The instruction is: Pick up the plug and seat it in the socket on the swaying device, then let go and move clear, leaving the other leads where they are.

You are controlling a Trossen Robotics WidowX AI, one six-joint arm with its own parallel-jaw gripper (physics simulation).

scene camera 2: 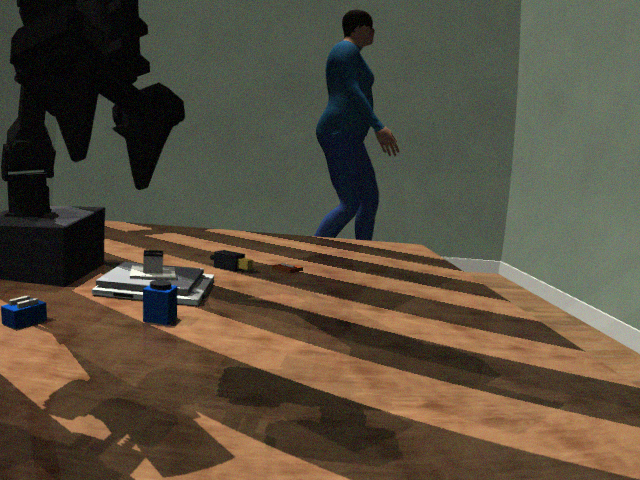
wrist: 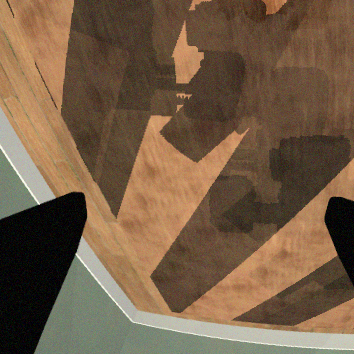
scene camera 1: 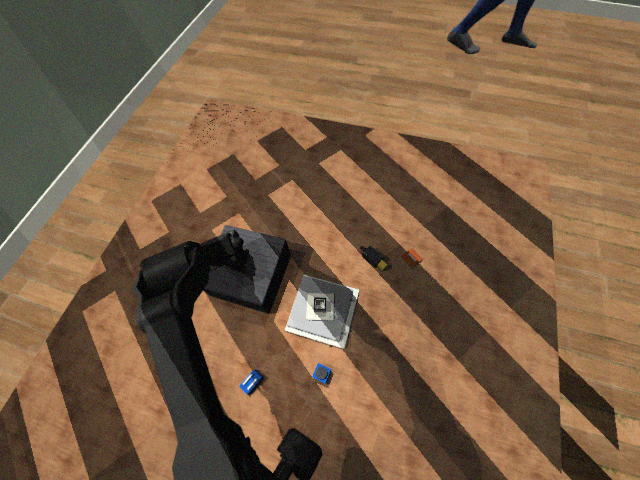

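Note:
A black plug with a yellow end point(scene camera 1: 373, 256) point(scene camera 2: 229, 260) lies on its side on the wooden table, beyond the device in scene camera 2. The device point(scene camera 1: 334, 285) point(scene camera 2: 187, 281) is a low stack of grey and white plates. Its upright square socket point(scene camera 1: 314, 304) point(scene camera 2: 153, 262) stands on a pale pad on top. My gripper point(scene camera 2: 109, 171) point(wrist: 209, 207) is open with nothing between its fingers. It hangs high above the table, apart from the plug and device, and is partly cut off at the bottom of scene camera 1. The plug and device do not show in the wrist view.
A blue block with two pale bars point(scene camera 1: 251, 382) point(scene camera 2: 23, 313), a blue block with a round dark top point(scene camera 1: 321, 373) point(scene camera 2: 159, 304) and a flat orange piece point(scene camera 1: 412, 257) point(scene camera 2: 287, 268) lie around the device. The black base block point(scene camera 1: 258, 273) point(scene camera 2: 36, 253) stands beside it. A person point(scene camera 2: 351, 124) is beyond the table.

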